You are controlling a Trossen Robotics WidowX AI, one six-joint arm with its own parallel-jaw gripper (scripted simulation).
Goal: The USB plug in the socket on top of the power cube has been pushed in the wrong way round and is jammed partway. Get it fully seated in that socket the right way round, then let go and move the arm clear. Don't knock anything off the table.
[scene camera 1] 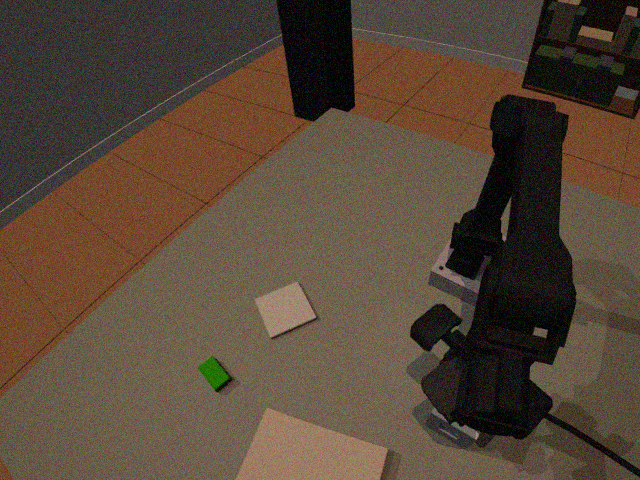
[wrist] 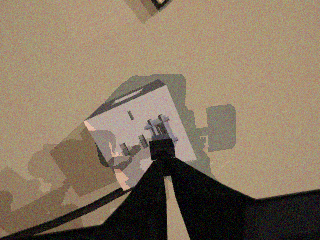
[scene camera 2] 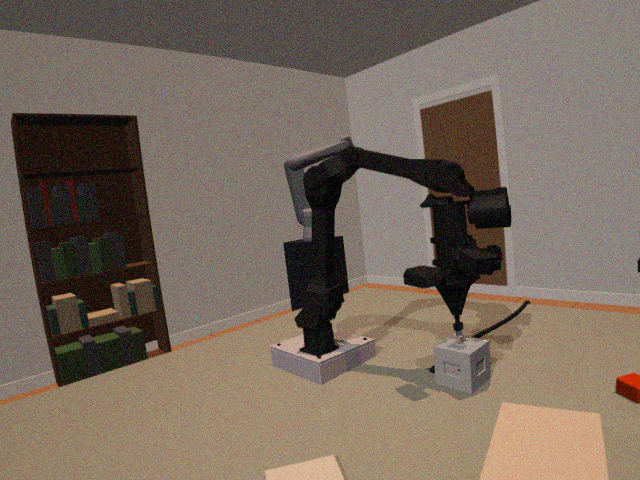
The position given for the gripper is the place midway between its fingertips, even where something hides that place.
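Note:
A dark USB plug is carried by the gripper (scene camera 1: 463,388), and a white square tile (scene camera 1: 283,310) is in view too. Scene camera 2 shows the gripper (scene camera 2: 456,315) along with a grey power cube (scene camera 2: 466,370). The wrist view has the gripper (wrist: 165,166) as well, while the tile is out of frame in the wrist view.

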